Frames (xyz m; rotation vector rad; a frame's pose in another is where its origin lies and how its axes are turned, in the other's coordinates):
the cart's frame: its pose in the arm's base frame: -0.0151 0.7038 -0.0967 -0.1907 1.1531 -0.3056
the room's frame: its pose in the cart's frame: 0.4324 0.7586 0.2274 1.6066 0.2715 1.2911
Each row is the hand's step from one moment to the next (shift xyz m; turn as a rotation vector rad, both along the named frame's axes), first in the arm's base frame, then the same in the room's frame.
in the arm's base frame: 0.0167 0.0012 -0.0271 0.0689 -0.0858 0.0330
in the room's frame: 0.0226 -0.0132 0.0182 0.0001 0.0887 0.0730
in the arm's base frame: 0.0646 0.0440 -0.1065 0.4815 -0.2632 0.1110
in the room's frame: 0.1081 -0.0647 0.0396 0.2122 0.4207 0.3024
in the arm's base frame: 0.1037 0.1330 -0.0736 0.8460 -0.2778 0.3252
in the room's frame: 0.1745 -0.0458 -0.0364 0.4261 0.7854 0.3166
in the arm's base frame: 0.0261 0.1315 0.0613 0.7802 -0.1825 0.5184
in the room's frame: 0.0687 0.0216 -0.1286 0.3608 0.8752 0.1206
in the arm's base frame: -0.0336 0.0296 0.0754 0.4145 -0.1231 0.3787
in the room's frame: -0.0357 0.0333 -0.0729 0.1451 0.5552 0.0318
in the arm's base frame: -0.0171 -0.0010 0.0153 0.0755 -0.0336 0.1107
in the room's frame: -0.0190 0.0036 -0.0124 0.0073 0.1378 -0.0067
